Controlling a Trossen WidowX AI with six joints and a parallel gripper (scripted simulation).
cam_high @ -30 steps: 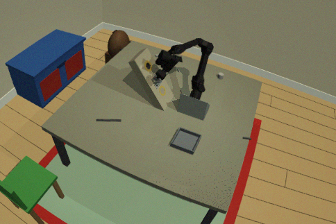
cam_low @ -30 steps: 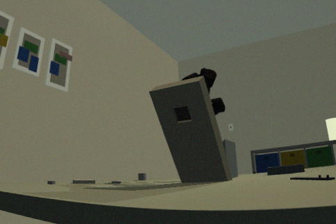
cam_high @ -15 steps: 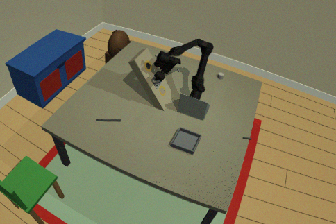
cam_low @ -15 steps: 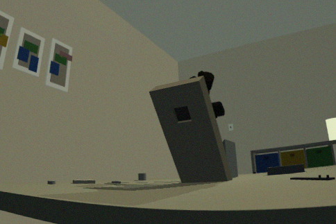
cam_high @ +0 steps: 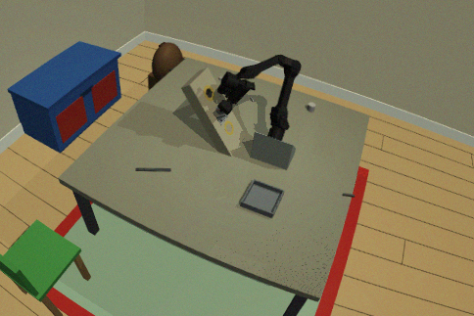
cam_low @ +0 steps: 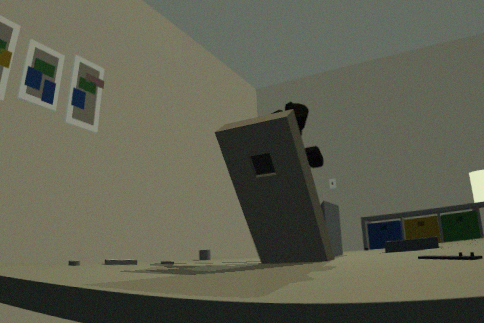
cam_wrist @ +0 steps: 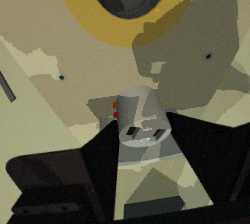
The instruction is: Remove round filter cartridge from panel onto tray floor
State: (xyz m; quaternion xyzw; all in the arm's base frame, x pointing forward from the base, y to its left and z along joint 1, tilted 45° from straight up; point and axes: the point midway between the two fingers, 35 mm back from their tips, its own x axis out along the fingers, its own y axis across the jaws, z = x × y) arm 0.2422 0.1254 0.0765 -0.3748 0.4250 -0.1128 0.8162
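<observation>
Right now the tan service panel is 40 mm ahead of my gripper tip, 20 mm below it and 10 mm to the left of it. Also, from my gripper tip: small dark piece (720 mm behind, 190 mm below, 20 mm to the right); grey tray (370 mm behind, 230 mm to the left, 190 mm below); white round filter cartridge (right at my gripper tip).
</observation>
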